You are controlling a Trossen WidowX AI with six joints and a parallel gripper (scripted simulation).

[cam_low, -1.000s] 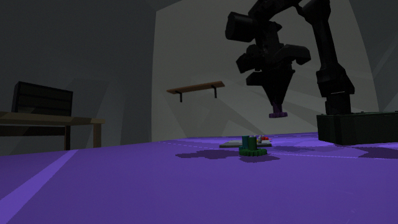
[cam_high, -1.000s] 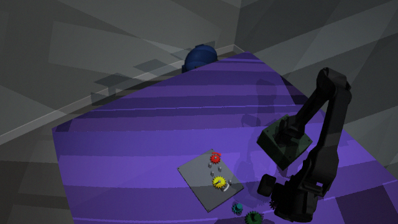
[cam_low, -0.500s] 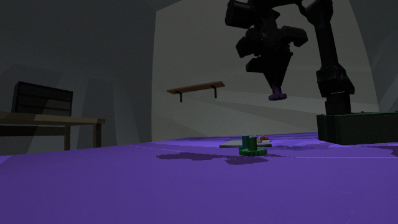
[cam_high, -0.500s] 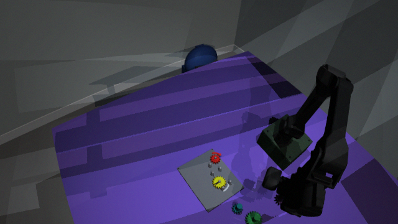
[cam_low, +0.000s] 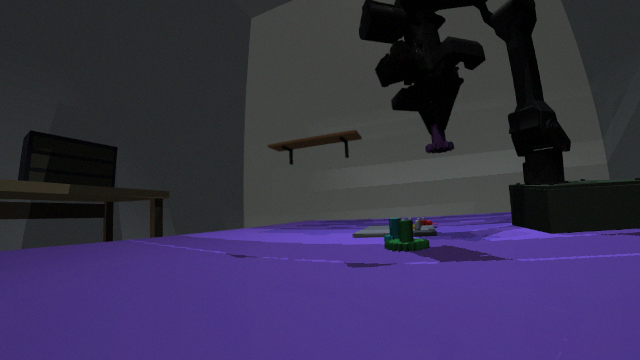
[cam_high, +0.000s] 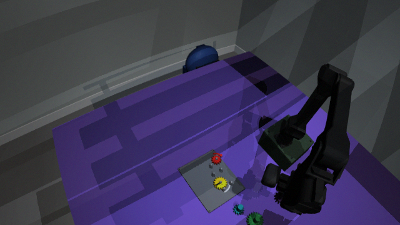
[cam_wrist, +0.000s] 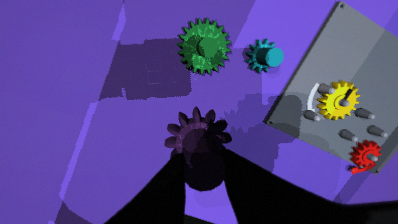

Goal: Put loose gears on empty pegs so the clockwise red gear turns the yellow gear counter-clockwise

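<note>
Now: the red gear 270 mm to the right of my gripper tip, 150 mm below it and 80 mm ahead of it. From my gripper tip the other things lie so: green gear 150 mm below, 60 mm ahead, 20 mm to the left; teal gear 150 mm below, 90 mm ahead, 50 mm to the right; dark purple gear 10 mm below.
</note>
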